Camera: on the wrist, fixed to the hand. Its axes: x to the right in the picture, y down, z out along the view.
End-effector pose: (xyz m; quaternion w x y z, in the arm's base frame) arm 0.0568 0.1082 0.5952 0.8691 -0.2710 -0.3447 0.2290
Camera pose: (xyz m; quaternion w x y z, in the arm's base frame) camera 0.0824 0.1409 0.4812 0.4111 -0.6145 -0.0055 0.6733
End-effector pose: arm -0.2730 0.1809 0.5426 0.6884 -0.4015 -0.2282 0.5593
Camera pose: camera -0.2714 0.1449 0.4267 0.0205 -0.6183 0.0847 0.7811
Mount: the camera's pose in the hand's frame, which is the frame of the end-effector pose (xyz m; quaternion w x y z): -0.0182 0.0908 -0.0784 0.6799 -0.1918 0.0952 0.7013
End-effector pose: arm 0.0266 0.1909 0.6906 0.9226 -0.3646 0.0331 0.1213
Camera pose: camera -0.0114 0.1979 0.5756 0.4692 -0.4132 0.3428 0.7012
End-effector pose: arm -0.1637 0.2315 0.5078 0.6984 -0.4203 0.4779 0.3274
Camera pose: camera -0.2784 0.1992 0.4852 0.1191 -0.1157 0.6234 0.7641
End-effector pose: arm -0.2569 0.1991 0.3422 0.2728 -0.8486 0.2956 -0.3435
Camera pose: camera -0.3545 0.1298 0.3223 0.2355 -0.3893 0.8880 -0.0663
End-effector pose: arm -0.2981 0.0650 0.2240 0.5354 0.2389 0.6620 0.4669
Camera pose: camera -0.3822 0.0626 0.3115 0.0194 0.4796 0.2440 0.8427
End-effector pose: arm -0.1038 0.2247 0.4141 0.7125 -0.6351 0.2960 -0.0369
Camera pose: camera -0.1849 0.1806 0.3353 0.3603 -0.3574 0.7216 0.4709
